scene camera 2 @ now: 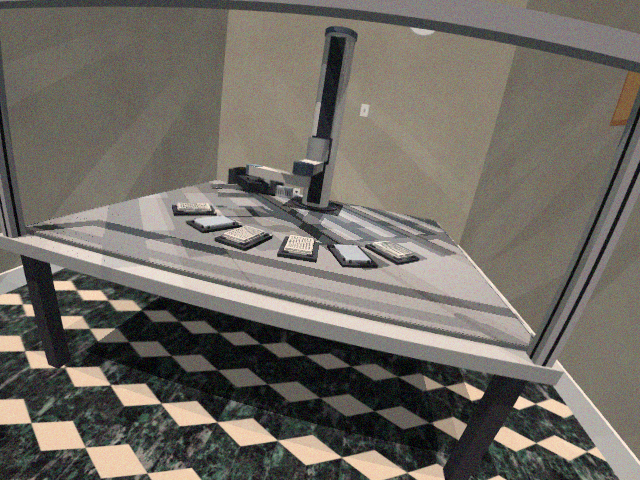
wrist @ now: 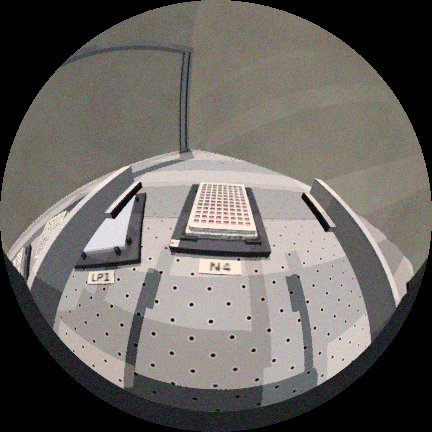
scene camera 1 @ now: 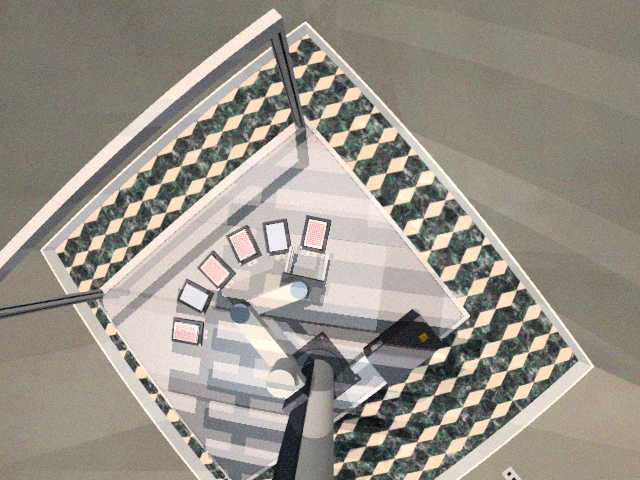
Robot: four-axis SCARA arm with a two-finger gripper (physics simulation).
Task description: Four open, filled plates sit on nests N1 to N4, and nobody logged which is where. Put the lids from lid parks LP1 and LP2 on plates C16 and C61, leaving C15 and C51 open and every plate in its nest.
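Frame: origin at the arm's base, x right, y back, z down, level; metres.
Where they show: gripper, fingertip midpoint: (scene camera 2: 214, 189) (wrist: 223, 175) (scene camera 1: 309, 250); arm's base, link origin: (scene camera 2: 314, 207) (scene camera 1: 318, 372).
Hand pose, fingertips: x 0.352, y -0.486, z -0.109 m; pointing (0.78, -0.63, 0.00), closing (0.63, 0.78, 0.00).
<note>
Things, the pixels of their centre, and the offset from my fingertips. "spot": a spot on its surface instead. Level surfaces: height alone.
- open plate with red wells, body centre: (wrist: 221, 203) (scene camera 2: 194, 207) (scene camera 1: 315, 234) dy -0.047, dx +0.062, dz +0.077 m
- perforated table, surface height: dz +0.096 m
- dark box with a yellow mark, surface spot: (scene camera 1: 403, 338) spot: dy +0.554, dx +0.077, dz -0.019 m
An open plate with red wells (scene camera 1: 316, 232) (scene camera 2: 193, 207) (wrist: 220, 207) sits in the dark nest labelled N4; the mark on its near side is too small to read. A pale lid (scene camera 1: 277, 236) (scene camera 2: 214, 222) (wrist: 116, 231) lies on park LP1 beside it. Another pale lid (scene camera 1: 195, 296) (scene camera 2: 352, 254) lies on the other park. Three more open plates (scene camera 1: 242, 244) (scene camera 1: 216, 269) (scene camera 1: 187, 331) sit in their nests. My gripper (scene camera 1: 308, 254) (wrist: 223, 175) is open and empty, facing N4 from the inner side of the arc. In the wrist view its left finger partly covers the LP1 lid.
The perforated table (scene camera 1: 356, 206) (scene camera 2: 155, 227) (wrist: 212, 315) carries the nests in an arc. The arm's column (scene camera 1: 320, 403) (scene camera 2: 333, 93) stands at the table's back corner. A dark box with a yellow mark (scene camera 1: 403, 338) is at the right edge. A raised frame (scene camera 1: 155, 108) borders the outer side.
</note>
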